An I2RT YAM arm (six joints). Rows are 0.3 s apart.
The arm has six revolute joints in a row. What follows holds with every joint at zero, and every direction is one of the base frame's. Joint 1 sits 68.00 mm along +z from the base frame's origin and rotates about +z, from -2.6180 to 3.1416 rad. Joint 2 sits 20.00 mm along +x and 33.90 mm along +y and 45.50 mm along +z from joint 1 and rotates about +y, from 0.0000 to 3.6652 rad. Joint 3 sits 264.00 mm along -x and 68.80 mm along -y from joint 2 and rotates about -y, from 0.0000 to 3.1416 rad. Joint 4 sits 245.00 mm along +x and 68.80 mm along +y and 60.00 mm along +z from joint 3 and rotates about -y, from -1.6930 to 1.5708 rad. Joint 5 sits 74.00 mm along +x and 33.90 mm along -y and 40.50 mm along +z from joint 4 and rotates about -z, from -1.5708 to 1.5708 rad. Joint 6 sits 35.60 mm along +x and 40.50 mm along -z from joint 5 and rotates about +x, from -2.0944 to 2.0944 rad. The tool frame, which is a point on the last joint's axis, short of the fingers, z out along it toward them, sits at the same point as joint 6; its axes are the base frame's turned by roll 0.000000, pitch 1.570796 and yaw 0.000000 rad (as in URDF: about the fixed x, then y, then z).
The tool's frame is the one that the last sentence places.
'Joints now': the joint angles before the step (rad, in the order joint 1, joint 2, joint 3, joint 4, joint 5, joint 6). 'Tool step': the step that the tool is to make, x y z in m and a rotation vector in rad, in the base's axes. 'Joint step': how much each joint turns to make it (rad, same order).
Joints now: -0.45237, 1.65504, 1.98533, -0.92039, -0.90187, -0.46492
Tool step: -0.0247, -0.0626, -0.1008, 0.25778, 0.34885, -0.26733
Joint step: -0.19477, -0.01956, -0.35423, 0.00002, 0.02905, 0.12441
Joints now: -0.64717, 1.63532, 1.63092, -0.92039, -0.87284, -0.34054
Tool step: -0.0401, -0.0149, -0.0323, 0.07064, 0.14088, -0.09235
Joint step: -0.11204, -0.04738, -0.13805, -0.10441, 0.02159, -0.05526
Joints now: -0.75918, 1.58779, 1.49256, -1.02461, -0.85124, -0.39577
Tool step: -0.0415, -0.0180, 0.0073, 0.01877, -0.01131, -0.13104
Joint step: -0.14106, -0.06298, -0.03394, -0.03516, -0.02326, 0.00011
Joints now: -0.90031, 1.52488, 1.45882, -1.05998, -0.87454, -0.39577
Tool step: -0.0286, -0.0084, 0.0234, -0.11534, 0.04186, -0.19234
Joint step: -0.08429, -0.07194, 0.01984, 0.02461, 0.14115, 0.06597
